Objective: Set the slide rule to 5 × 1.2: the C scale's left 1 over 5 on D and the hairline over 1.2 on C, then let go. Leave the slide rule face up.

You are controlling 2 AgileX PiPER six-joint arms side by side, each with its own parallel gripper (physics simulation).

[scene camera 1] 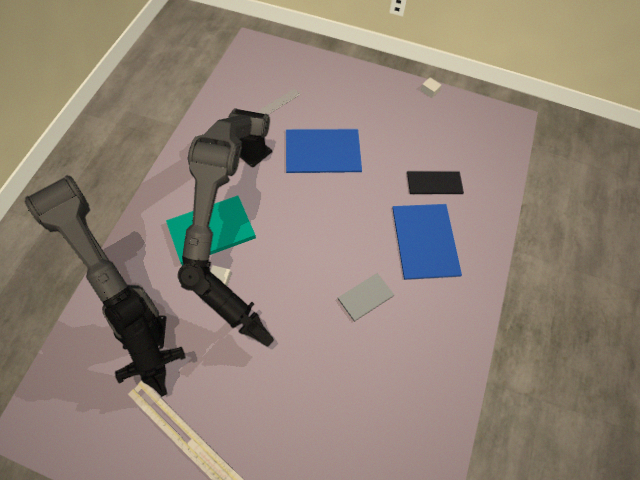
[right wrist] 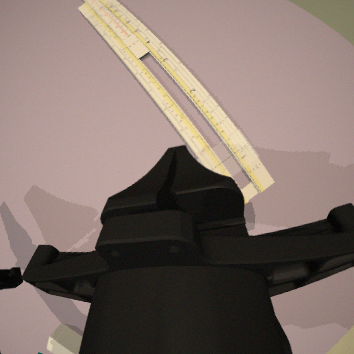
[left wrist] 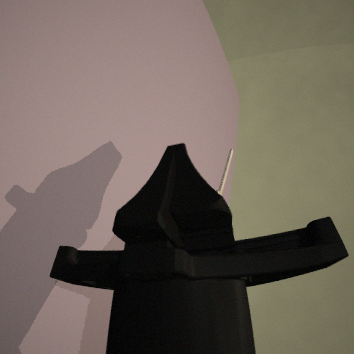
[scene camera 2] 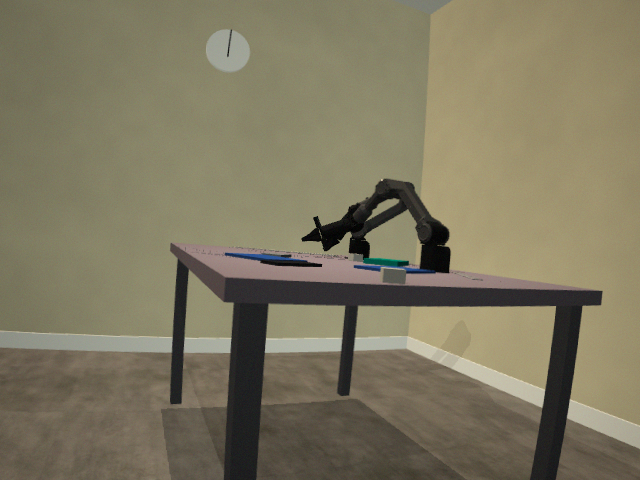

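Note:
The slide rule (scene camera 1: 201,454) (right wrist: 210,110) lies face up near the bottom of scene camera 1. Its slide (right wrist: 120,35) is shifted away from the near end, leaving an open slot; exact scale readings are not legible. The clear cursor (right wrist: 227,157) is near the rule's near end, partly behind my gripper. A thin pale strip shows in the left wrist view. My right gripper (scene camera 1: 162,393) (right wrist: 178,157) is shut and empty, beside and apparently above the rule's near end. My left gripper (scene camera 1: 271,343) (scene camera 2: 303,239) (left wrist: 178,153) is shut and empty above the table, away from the rule.
A green block (scene camera 1: 235,211) and pale block (scene camera 1: 222,274) lie beneath the left arm. Toward the middle and right are a grey block (scene camera 1: 366,297), two blue slabs (scene camera 1: 324,150) (scene camera 1: 427,241) and a black slab (scene camera 1: 435,182). A ruler (scene camera 1: 281,101) and small block (scene camera 1: 431,86) lie farther back.

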